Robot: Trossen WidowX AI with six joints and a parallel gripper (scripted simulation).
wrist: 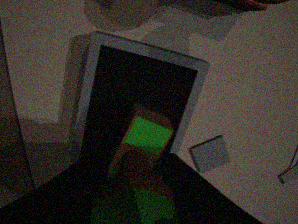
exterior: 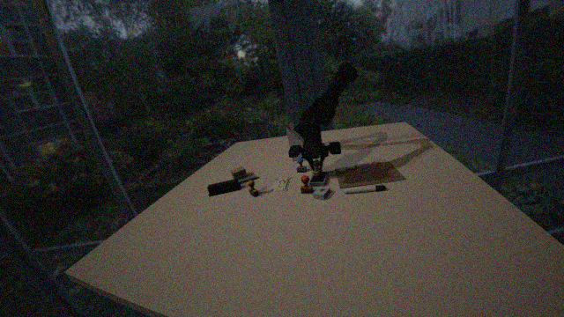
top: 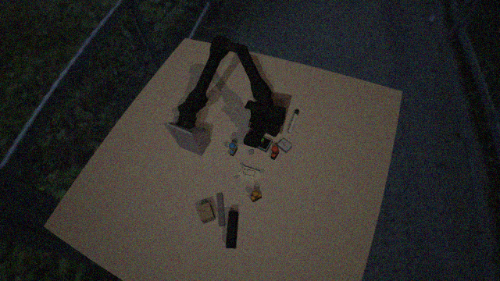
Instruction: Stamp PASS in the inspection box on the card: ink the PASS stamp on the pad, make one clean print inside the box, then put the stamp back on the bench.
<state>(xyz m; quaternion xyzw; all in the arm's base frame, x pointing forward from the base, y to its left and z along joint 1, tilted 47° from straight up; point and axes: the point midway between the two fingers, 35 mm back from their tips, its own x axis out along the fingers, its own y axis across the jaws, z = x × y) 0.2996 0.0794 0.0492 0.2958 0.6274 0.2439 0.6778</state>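
Now: gripper tip 40 mm above the dark ink pad. Also, from my gripper tip: blue stamp: 100 mm behind, 80 mm to the right, 20 mm below; then red-knobbed stamp: 80 mm ahead, 40 mm to the right, 20 mm below; then green pass stamp: right at my gripper tip.
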